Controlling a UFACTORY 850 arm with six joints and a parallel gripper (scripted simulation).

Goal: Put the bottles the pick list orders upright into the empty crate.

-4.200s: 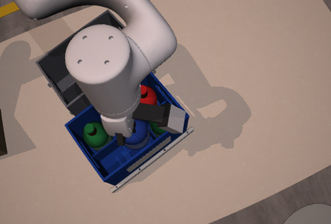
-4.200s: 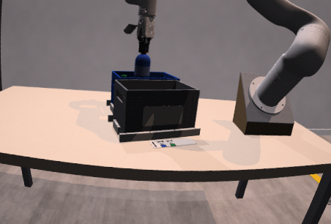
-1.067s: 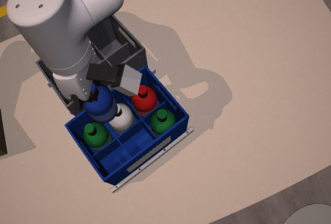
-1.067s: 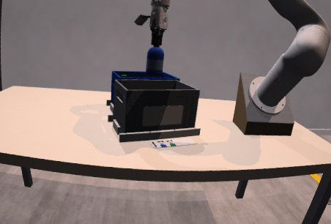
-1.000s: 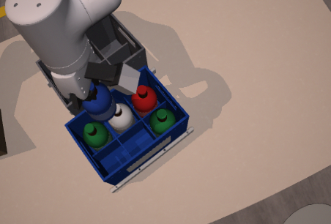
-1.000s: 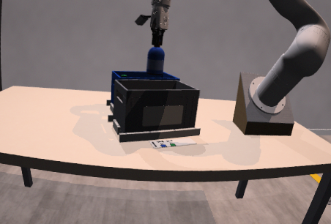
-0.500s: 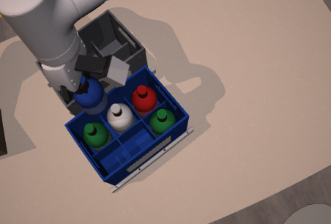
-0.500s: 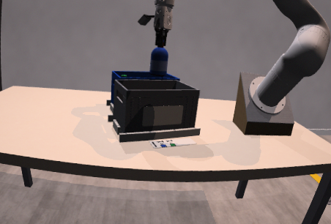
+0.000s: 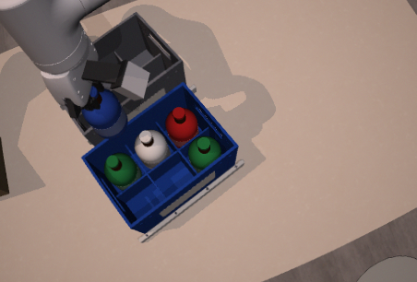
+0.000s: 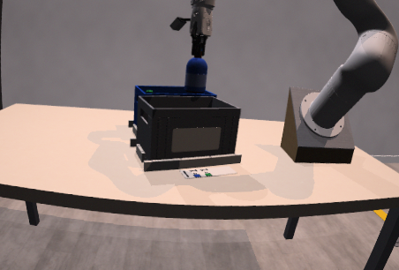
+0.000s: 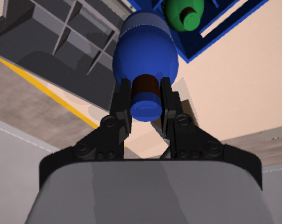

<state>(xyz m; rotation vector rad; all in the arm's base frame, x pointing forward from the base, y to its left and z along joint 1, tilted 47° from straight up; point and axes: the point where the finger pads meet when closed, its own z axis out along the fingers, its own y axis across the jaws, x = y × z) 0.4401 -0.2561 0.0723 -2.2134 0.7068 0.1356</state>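
My gripper is now 7 cm above the blue-label bottle. Round my hand: white bottle 5 cm ahead, 5 cm to the right, 25 cm below; blue crate 6 cm ahead, 10 cm to the right, 25 cm below; red-label bottle 14 cm ahead, 3 cm to the right, 25 cm below.
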